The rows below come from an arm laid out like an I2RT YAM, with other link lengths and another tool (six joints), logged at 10 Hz.
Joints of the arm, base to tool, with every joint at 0 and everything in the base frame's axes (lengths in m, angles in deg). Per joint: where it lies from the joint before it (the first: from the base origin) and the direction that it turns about. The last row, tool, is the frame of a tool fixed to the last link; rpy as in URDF.
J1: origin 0 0 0.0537 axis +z
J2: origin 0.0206 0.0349 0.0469 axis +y
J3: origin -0.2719 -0.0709 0 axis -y
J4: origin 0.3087 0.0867 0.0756 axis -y
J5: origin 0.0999 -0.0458 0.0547 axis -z
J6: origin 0.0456 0 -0.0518 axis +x
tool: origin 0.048 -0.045 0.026 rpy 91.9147 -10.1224 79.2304
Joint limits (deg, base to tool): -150..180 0..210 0..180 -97..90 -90..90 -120..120
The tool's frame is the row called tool.
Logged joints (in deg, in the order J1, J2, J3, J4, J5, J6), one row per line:
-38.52 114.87 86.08 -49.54 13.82 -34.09
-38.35 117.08 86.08 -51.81 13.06 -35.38
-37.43 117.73 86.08 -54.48 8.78 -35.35
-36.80 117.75 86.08 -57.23 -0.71 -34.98
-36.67 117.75 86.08 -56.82 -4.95 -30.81
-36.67 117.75 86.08 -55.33 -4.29 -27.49
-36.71 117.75 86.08 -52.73 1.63 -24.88
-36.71 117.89 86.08 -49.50 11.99 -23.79
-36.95 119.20 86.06 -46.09 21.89 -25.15
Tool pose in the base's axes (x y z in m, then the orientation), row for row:
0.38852 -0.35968 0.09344 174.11 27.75 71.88
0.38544 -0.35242 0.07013 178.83 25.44 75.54
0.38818 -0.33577 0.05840 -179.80 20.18 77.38
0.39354 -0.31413 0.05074 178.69 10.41 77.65
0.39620 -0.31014 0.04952 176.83 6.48 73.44
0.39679 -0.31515 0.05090 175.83 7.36 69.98
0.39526 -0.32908 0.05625 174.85 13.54 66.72
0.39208 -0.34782 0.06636 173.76 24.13 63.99
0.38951 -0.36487 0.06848 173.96 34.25 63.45
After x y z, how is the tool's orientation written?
As angles about the fixed x, y, z axes (roll, pitch, yaw), in degrees.
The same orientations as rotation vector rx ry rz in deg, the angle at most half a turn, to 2 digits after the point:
125.85 93.70 -26.64
127.21 99.04 -27.76
129.57 103.70 -23.23
133.97 108.04 -10.98
138.92 103.96 -5.00
140.91 99.12 -5.48
139.68 93.03 -12.49
134.89 86.48 -24.42
128.88 82.60 -35.87

